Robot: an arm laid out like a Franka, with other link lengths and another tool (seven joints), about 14 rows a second.
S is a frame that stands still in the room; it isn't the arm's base.
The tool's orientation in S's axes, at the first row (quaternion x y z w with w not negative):
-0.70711, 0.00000, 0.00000, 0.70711
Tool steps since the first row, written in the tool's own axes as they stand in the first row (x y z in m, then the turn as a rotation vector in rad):
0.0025, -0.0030, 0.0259, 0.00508, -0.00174, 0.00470
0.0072, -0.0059, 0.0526, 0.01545, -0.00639, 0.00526
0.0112, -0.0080, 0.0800, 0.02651, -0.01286, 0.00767
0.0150, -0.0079, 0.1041, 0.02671, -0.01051, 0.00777
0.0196, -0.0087, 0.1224, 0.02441, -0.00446, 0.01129
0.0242, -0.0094, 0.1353, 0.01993, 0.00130, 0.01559
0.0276, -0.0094, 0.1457, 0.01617, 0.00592, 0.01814
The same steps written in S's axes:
0.0025, 0.0259, 0.0030, 0.00508, 0.00470, 0.00174
0.0072, 0.0526, 0.0059, 0.01545, 0.00526, 0.00639
0.0112, 0.0800, 0.0080, 0.02651, 0.00767, 0.01286
0.0150, 0.1041, 0.0079, 0.02671, 0.00777, 0.01051
0.0196, 0.1224, 0.0087, 0.02441, 0.01129, 0.00446
0.0242, 0.1353, 0.0094, 0.01993, 0.01559, -0.00130
0.0276, 0.1457, 0.0094, 0.01617, 0.01814, -0.00592

